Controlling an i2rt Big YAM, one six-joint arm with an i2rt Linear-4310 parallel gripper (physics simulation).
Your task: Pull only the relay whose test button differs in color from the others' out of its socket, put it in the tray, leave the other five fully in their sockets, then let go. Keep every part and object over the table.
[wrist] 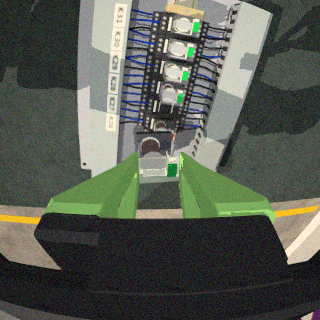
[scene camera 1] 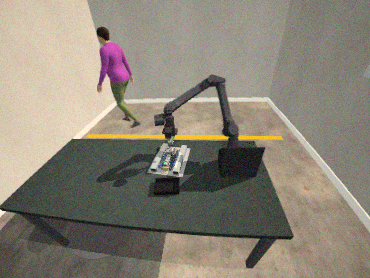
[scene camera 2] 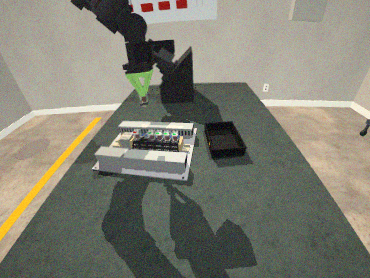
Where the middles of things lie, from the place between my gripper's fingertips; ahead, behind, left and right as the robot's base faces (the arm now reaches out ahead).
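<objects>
White panel (scene camera 2: 166, 174): 19 cm below my hand, 2 cm ahead of it, 1 cm to the right of it.
</objects>
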